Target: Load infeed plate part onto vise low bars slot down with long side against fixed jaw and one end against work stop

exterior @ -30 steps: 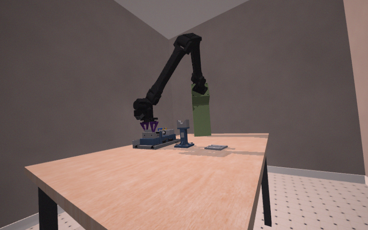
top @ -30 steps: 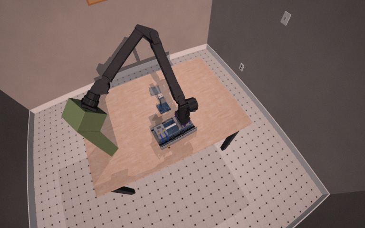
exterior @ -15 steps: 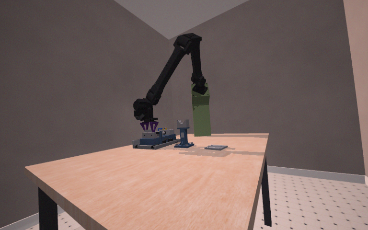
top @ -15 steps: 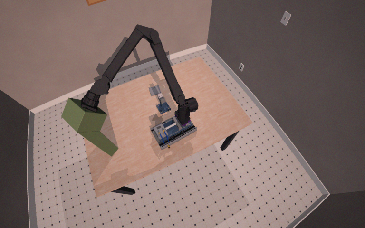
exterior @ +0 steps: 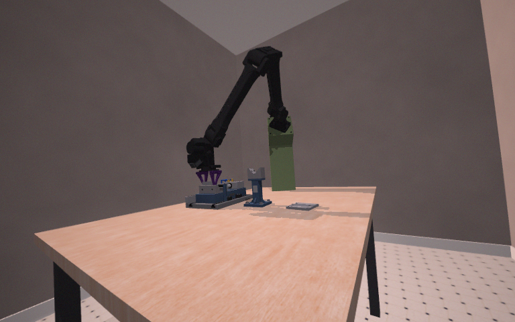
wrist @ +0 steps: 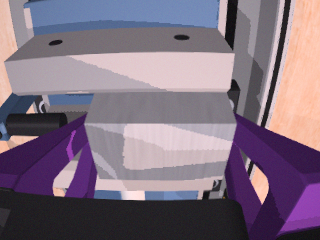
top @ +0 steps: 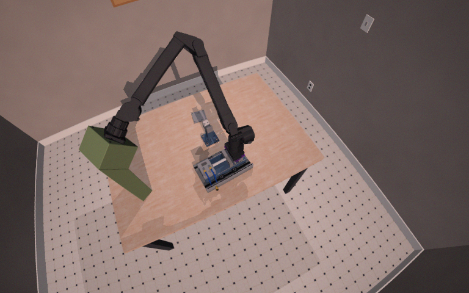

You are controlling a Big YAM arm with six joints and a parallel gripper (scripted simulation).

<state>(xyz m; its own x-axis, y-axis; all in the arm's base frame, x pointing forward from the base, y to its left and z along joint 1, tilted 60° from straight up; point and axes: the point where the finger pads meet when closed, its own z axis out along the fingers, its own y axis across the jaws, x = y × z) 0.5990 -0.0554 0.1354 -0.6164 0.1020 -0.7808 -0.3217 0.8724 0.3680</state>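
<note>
My gripper is now 1 cm above the part. Also, from my hand: fixed jaw (3 cm to the left, 2 cm below, 2 cm ahead); then work stop rod (6 cm to the left, 3 cm behind, 1 cm below); then moving jaw (4 cm behind, 2 cm below).
</note>
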